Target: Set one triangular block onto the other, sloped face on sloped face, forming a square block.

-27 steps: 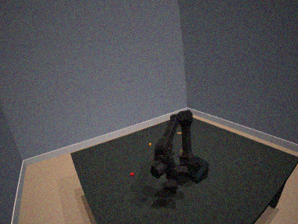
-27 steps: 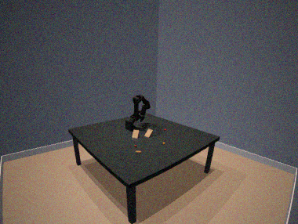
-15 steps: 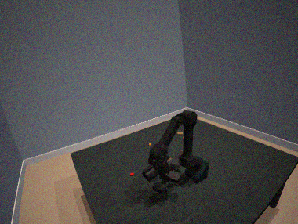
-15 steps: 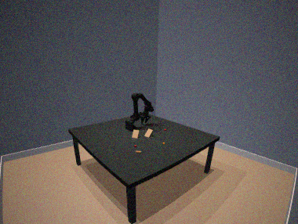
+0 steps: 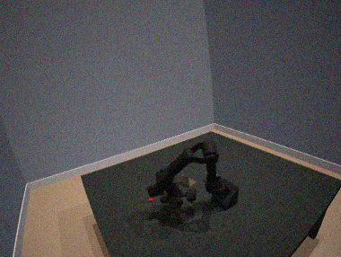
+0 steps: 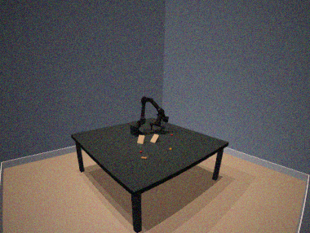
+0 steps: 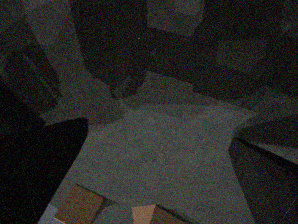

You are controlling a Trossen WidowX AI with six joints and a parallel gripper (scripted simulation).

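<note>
Right now the tan triangular block is 120 mm ahead of my gripper tip and 260 mm to the right of it.
</note>
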